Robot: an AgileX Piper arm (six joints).
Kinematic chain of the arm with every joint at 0, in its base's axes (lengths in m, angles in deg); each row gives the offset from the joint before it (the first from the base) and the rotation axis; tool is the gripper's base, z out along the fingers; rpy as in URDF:
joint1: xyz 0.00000 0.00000 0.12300 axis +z
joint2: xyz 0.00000 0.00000 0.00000 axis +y
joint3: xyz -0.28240 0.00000 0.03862 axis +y
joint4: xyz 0.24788 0.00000 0.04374 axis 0.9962 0 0.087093
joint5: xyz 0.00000 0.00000 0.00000 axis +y
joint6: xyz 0.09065 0.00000 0.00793 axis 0.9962 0 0.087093
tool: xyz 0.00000 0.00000 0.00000 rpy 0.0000 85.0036 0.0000
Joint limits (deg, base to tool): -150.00..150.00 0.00..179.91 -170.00..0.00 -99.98..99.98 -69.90..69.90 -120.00..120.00
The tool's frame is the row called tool.
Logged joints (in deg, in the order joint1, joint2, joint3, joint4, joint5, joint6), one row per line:
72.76 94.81 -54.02 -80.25 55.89 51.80
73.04 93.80 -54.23 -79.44 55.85 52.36
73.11 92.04 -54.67 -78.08 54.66 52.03
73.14 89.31 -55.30 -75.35 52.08 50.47
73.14 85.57 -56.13 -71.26 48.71 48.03
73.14 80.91 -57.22 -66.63 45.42 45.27
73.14 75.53 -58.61 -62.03 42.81 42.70
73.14 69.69 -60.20 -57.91 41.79 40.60
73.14 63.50 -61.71 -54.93 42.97 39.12
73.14 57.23 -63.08 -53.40 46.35 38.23
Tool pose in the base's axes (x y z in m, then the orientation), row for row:
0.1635 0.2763 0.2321 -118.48 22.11 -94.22
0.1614 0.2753 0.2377 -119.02 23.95 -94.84
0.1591 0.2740 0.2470 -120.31 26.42 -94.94
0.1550 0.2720 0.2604 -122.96 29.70 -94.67
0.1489 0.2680 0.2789 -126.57 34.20 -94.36
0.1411 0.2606 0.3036 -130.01 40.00 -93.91
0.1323 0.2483 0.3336 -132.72 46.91 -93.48
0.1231 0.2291 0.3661 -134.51 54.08 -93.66
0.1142 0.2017 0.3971 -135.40 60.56 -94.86
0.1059 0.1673 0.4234 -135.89 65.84 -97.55
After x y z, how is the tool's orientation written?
As angles about the fixed x, y, z axes (roll, pitch, yaw), in degrees.
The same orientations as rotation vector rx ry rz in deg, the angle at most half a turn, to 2 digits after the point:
-70.74 96.46 -36.01
-69.28 97.26 -34.37
-68.27 98.01 -31.27
-67.93 98.96 -26.12
-67.42 99.89 -19.06
-65.99 100.02 -10.90
-63.21 99.20 -2.48
-59.05 97.91 4.86
-53.85 96.73 10.01
-47.98 96.12 12.67

